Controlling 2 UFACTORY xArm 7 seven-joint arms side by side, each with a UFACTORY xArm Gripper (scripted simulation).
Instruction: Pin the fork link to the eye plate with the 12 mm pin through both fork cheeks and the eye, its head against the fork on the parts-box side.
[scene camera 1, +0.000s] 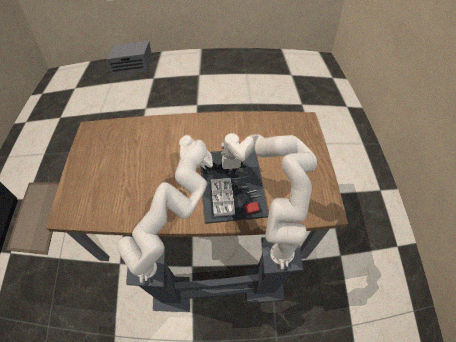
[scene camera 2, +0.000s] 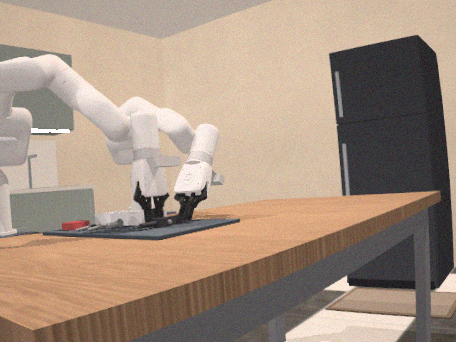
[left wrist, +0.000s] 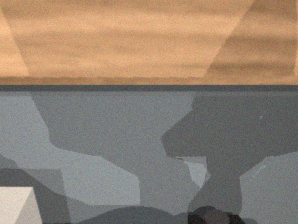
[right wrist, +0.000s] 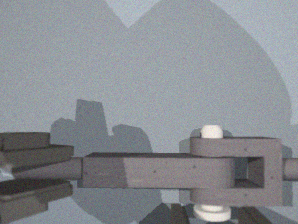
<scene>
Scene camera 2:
right gripper: 155, 222
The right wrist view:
left gripper: 55, 167
eye plate: 99, 169
</scene>
